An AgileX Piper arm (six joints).
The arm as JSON. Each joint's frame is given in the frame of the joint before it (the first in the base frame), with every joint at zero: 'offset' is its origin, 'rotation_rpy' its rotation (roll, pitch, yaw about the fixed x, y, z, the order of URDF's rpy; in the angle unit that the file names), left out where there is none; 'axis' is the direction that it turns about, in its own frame. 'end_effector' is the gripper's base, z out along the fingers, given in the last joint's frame.
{
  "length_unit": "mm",
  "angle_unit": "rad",
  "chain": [
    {
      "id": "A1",
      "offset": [
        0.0,
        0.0,
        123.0
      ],
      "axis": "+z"
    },
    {
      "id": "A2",
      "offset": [
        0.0,
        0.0,
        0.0
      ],
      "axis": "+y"
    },
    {
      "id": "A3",
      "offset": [
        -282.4,
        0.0,
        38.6
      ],
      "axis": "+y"
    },
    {
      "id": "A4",
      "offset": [
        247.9,
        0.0,
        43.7
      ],
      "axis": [
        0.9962,
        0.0,
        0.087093
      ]
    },
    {
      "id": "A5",
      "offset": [
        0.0,
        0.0,
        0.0
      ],
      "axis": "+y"
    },
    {
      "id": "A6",
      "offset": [
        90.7,
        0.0,
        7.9
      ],
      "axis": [
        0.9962,
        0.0,
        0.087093
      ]
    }
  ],
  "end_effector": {
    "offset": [
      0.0,
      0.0,
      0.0
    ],
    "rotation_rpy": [
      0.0,
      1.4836,
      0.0
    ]
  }
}
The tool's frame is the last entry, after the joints.
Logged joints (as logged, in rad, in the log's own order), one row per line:
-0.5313, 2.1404, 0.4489, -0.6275, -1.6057, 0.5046
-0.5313, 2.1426, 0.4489, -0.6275, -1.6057, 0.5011
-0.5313, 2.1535, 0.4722, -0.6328, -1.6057, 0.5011
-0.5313, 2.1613, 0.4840, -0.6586, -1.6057, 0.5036
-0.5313, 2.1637, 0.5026, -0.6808, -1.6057, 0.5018
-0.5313, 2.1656, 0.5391, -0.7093, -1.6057, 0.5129
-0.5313, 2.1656, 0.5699, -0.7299, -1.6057, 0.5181
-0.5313, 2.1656, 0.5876, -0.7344, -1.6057, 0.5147
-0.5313, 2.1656, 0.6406, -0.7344, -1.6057, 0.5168
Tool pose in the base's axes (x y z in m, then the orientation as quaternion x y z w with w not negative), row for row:
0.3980, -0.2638, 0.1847, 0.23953, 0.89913, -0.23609, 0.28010
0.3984, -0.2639, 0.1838, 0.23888, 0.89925, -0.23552, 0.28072
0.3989, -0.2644, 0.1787, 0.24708, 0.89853, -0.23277, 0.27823
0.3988, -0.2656, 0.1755, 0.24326, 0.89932, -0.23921, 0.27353
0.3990, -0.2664, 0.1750, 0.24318, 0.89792, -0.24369, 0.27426
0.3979, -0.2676, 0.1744, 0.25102, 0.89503, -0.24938, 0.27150
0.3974, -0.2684, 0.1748, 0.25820, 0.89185, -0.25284, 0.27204
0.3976, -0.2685, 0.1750, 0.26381, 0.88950, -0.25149, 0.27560
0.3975, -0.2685, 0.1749, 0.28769, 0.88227, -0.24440, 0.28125
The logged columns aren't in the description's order. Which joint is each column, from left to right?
Columns, left to right: A1, A2, A6, A4, A3, A5.
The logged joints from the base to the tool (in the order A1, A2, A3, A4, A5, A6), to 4 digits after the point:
-0.5313, 2.1404, -1.6057, -0.6275, 0.5046, 0.4489
-0.5313, 2.1426, -1.6057, -0.6275, 0.5011, 0.4489
-0.5313, 2.1535, -1.6057, -0.6328, 0.5011, 0.4722
-0.5313, 2.1613, -1.6057, -0.6586, 0.5036, 0.4840
-0.5313, 2.1637, -1.6057, -0.6808, 0.5018, 0.5026
-0.5313, 2.1656, -1.6057, -0.7093, 0.5129, 0.5391
-0.5313, 2.1656, -1.6057, -0.7299, 0.5181, 0.5699
-0.5313, 2.1656, -1.6057, -0.7344, 0.5147, 0.5876
-0.5313, 2.1656, -1.6057, -0.7344, 0.5168, 0.6406

